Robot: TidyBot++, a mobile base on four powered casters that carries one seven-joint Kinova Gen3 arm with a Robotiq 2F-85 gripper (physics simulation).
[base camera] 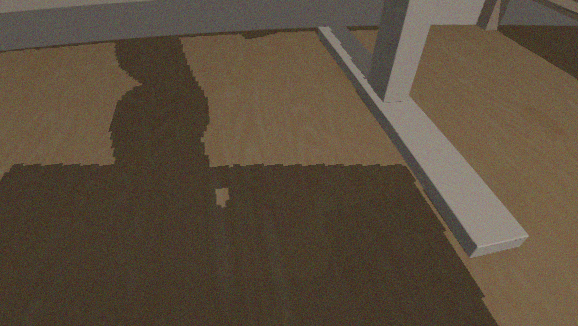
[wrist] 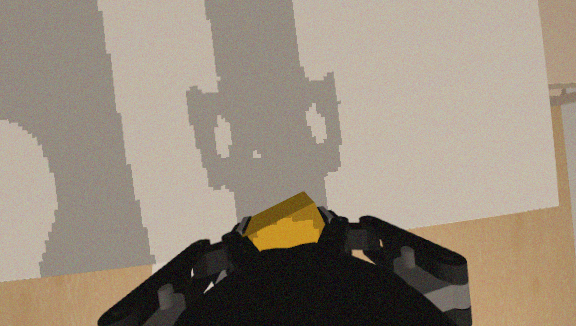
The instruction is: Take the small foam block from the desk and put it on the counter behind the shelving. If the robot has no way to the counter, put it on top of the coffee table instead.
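The small foam block is yellow and shows at the lower middle of the wrist view, partly hidden by the black gripper body. My gripper has one fingertip against each side of the block and is shut on it. The block sits slightly turned between the fingertips. The pale desk top lies beneath, with the shadow of the arm and gripper across it. Whether the block still touches the desk cannot be told. The counter, the shelving and the coffee table cannot be made out in these views.
In the base camera view, a pale desk leg stands on a long foot at the right, on the wood floor. A grey wall runs along the back. In the wrist view, part of a grey piece shows at the right edge.
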